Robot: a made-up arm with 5 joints.
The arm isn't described. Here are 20 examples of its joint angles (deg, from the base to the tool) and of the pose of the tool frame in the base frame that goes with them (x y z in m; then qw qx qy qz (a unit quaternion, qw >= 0)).
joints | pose
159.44 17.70 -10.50 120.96 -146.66 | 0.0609 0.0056 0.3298 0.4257 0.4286 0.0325 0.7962
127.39 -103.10 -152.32 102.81 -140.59 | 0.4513 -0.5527 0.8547 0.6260 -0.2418 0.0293 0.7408
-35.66 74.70 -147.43 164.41 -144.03 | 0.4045 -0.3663 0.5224 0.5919 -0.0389 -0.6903 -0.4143
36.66 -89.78 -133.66 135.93 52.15 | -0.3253 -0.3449 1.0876 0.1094 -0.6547 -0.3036 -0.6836
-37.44 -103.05 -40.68 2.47 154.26 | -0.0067 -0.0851 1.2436 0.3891 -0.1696 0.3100 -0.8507
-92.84 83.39 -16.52 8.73 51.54 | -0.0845 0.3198 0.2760 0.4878 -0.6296 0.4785 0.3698
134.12 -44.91 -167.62 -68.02 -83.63 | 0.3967 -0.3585 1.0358 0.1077 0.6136 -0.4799 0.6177
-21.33 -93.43 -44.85 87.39 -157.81 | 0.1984 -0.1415 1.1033 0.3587 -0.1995 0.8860 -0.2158
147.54 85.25 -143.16 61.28 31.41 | -0.5986 0.4598 0.3434 0.0289 -0.0352 0.9989 0.0063
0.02 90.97 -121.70 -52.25 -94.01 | 0.6222 -0.0625 0.3750 0.6607 0.1037 0.7335 0.1209
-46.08 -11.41 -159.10 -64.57 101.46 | -0.1799 0.0555 1.3456 0.0896 -0.3522 0.2756 0.8899
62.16 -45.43 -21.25 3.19 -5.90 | 0.3036 0.4230 0.7451 0.0646 0.3209 0.7757 0.5395
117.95 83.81 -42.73 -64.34 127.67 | 0.0133 0.0636 0.1690 0.1794 -0.8606 -0.4765 -0.0101
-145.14 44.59 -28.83 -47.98 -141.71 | -0.2447 -0.1171 0.2466 0.0342 0.8109 0.5180 -0.2699
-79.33 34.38 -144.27 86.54 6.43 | 0.0331 -0.7259 0.9838 0.2118 0.9631 -0.1552 0.0592
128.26 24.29 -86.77 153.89 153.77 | -0.2505 0.3702 0.5837 0.7001 0.6366 0.2435 0.2126
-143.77 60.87 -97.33 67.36 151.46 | -0.4852 -0.2878 0.2424 0.1471 0.3855 0.8763 0.2485
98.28 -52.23 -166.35 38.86 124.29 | 0.1291 -0.5775 1.2530 0.9755 -0.0257 -0.0012 -0.2186
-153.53 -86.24 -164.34 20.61 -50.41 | 0.7062 0.4239 0.7701 0.6223 -0.4203 0.1394 -0.6455
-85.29 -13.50 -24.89 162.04 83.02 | -0.0778 -0.2126 0.5080 0.5012 -0.3095 0.3437 0.7314
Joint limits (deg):
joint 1: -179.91..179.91
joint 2: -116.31..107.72
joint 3: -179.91..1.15
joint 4: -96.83..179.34
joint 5: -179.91..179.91
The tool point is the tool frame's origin. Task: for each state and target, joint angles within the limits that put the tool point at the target. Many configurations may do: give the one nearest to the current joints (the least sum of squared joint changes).
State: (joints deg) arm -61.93 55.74 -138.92 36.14 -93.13
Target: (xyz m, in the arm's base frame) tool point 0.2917 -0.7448 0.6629
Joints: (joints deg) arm -63.51 42.30 -116.00 51.59 -96.69
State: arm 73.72 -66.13 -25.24 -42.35 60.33
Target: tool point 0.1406 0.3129 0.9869
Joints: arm 77.29 -67.75 -21.48 -46.12 60.40
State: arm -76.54 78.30 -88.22 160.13 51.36
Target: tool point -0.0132 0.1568 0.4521
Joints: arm -121.21 89.36 -35.92 171.92 52.40
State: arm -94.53 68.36 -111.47 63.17 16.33
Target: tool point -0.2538 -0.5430 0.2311
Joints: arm -105.65 65.07 -103.69 70.36 17.81
